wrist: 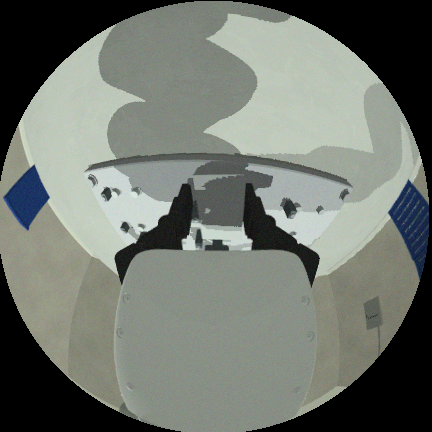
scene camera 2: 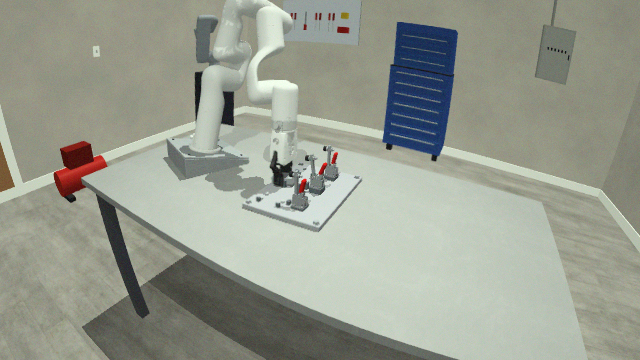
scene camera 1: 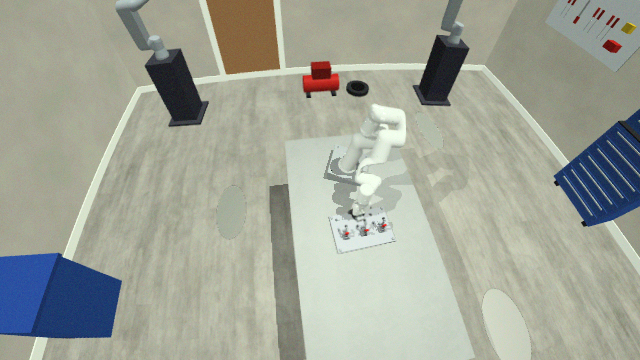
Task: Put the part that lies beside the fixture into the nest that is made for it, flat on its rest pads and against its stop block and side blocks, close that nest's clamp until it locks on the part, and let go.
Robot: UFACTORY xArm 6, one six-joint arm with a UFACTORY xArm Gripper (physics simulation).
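Frame: origin at the arm's base, x ahead, y left, z up, level; millimetres.
Seen in the pictures: gripper, between the fingertips: (wrist: 216, 194) (scene camera 2: 282, 181) (scene camera 1: 357, 215); arm's base, origin of its link: (scene camera 2: 204, 148) (scene camera 1: 347, 165).
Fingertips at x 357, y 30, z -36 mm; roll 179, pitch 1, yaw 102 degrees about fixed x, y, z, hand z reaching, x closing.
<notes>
Offsets run from my fingertips to a thing's top centre. "spot": to the spot under its first point. Level surfaces: height alone.
The fixture plate (scene camera 1: 350, 246) (scene camera 2: 320, 220) (wrist: 160, 172) carries three toggle clamps with red handles: a left clamp @(spot: dz +80, dx +137, dy -92 mm) (scene camera 1: 346, 232) (scene camera 2: 300, 200), a middle clamp @(spot: dz +71, dx +127, dy +18 mm) (scene camera 1: 365, 230) (scene camera 2: 317, 183) and a right clamp @(spot: dz +68, dx +108, dy +126 mm) (scene camera 1: 383, 226) (scene camera 2: 331, 170). Their arms stand raised. My gripper (scene camera 2: 281, 183) (wrist: 216, 194) points down over the back of the plate, behind the middle clamp. It is shut on the part @(dz +27, dx +3, dy +5 mm) (wrist: 220, 205), a flat grey block that spans the gap between the black fingers in the wrist view. Whether the part touches the rest pads is hidden.
Small dark stop and side blocks @(dz +13, dx -4, dy +81 mm) (wrist: 289, 207) @(dz +8, dx +20, dy -133 mm) (wrist: 106, 194) stand on the plate on both sides of my fingers. The raised clamps stand close in front of my gripper. The arm's base (scene camera 1: 345, 165) (scene camera 2: 200, 162) stands behind the plate on the table @(dz -19 mm) (scene camera 1: 380, 300) (scene camera 2: 425, 265).
</notes>
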